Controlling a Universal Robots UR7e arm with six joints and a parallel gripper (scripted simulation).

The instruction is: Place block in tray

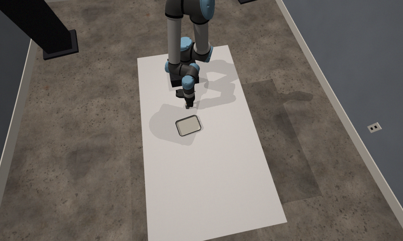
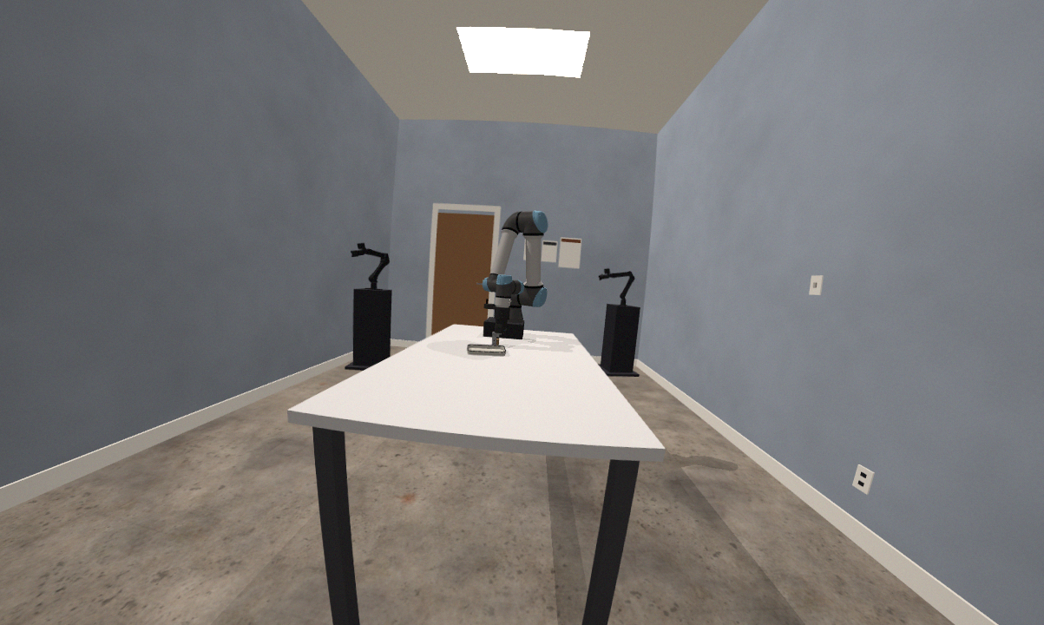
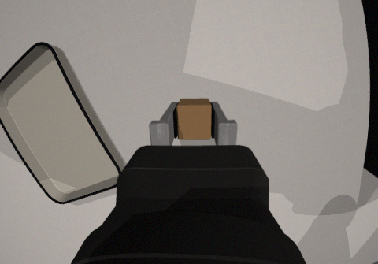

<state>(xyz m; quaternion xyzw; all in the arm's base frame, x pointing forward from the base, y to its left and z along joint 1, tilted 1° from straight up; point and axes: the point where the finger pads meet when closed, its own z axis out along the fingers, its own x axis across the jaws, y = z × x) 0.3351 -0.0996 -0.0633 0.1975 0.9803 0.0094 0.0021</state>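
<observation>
Now: hand 160 mm short of the white tray, 50 mm to the left of it and 10 mm above it. From my hand the other things lie so: small brown block (right at my hand).
</observation>
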